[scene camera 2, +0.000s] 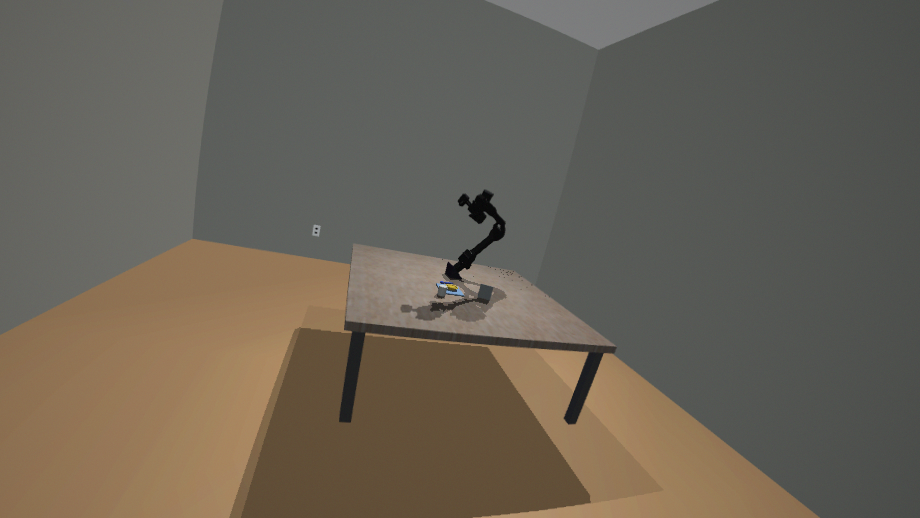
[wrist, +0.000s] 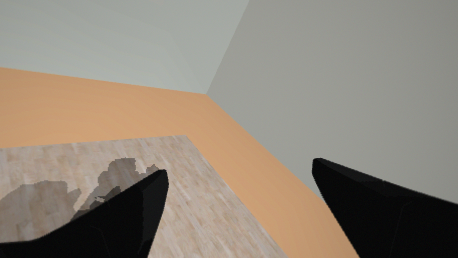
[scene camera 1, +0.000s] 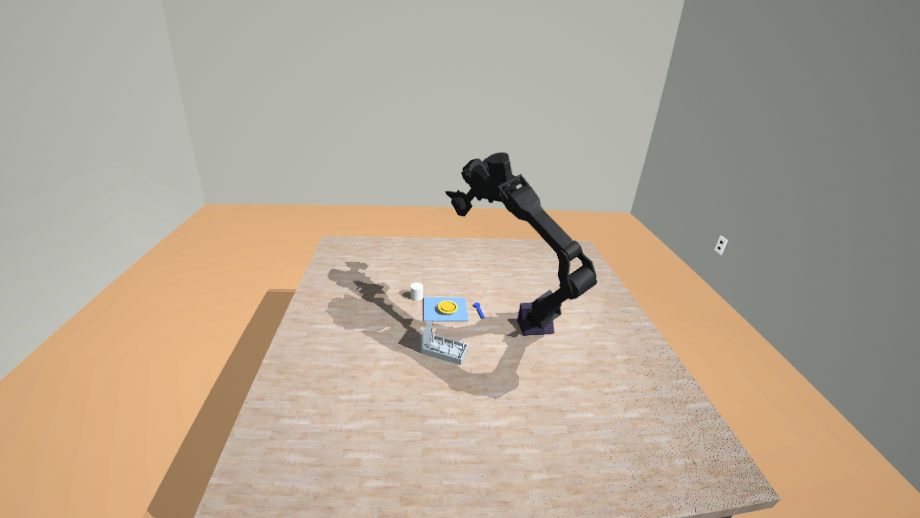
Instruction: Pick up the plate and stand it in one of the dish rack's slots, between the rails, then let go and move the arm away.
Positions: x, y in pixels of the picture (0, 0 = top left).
Scene:
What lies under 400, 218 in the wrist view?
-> My gripper.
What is my gripper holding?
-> Nothing.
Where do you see a grey dish rack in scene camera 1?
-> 440, 347

